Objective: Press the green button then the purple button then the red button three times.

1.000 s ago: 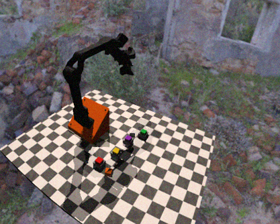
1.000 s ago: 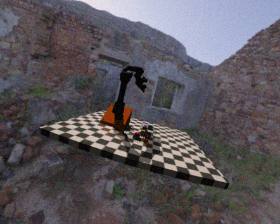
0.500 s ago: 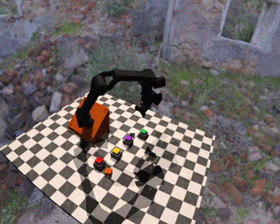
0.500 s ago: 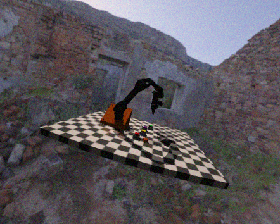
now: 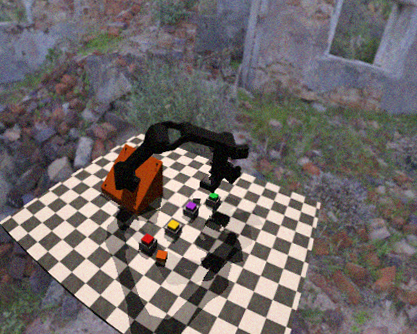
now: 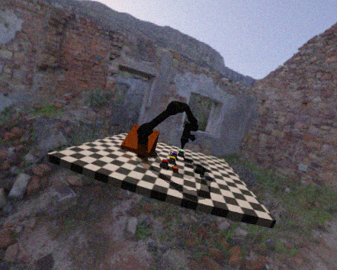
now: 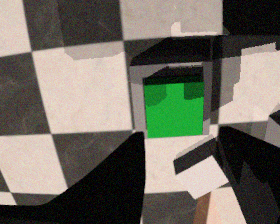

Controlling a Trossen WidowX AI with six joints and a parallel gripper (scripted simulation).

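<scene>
Now: gripper tip 30 mm above the green button cap. The rest, counted from my gripper tip: red button cap (70 mm behind, 340 mm to the right, 30 mm below); purple button cap (40 mm behind, 110 mm to the right, 30 mm below); yellow button cap (40 mm behind, 230 mm to the right, 30 mm below).
</scene>
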